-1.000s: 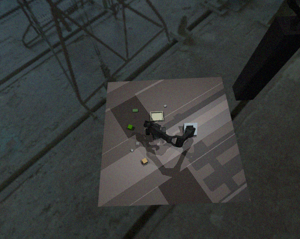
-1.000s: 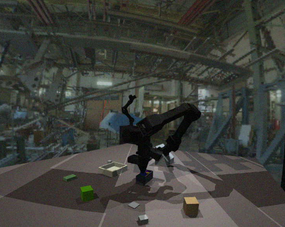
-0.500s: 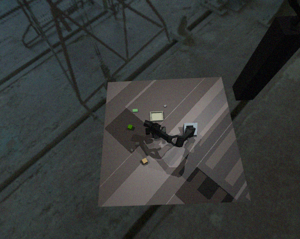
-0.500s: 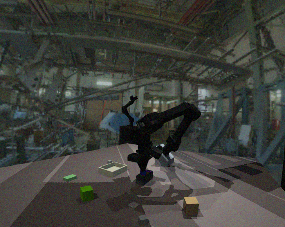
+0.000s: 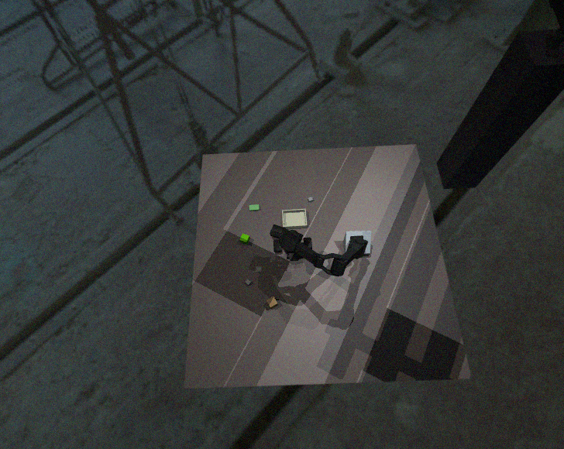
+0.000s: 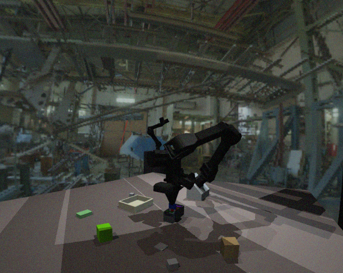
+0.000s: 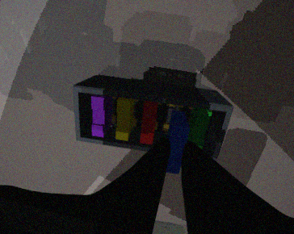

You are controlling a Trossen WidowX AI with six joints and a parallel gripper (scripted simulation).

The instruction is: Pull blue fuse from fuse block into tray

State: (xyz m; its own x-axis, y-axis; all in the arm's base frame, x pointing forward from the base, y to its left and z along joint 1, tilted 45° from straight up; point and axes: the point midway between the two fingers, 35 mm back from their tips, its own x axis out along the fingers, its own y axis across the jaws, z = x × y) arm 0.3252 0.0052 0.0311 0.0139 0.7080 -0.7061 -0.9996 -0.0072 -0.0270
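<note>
My gripper tip is 200 mm to the left of the tray, 60 mm above it and 20 mm past it. From my gripper tip the other things lie so: blue fuse (10 mm below); then bright green cube (250 mm ahead, 100 mm to the right, 40 mm below); then tan cube (250 mm to the left, 110 mm ahead, 40 mm below).
</note>
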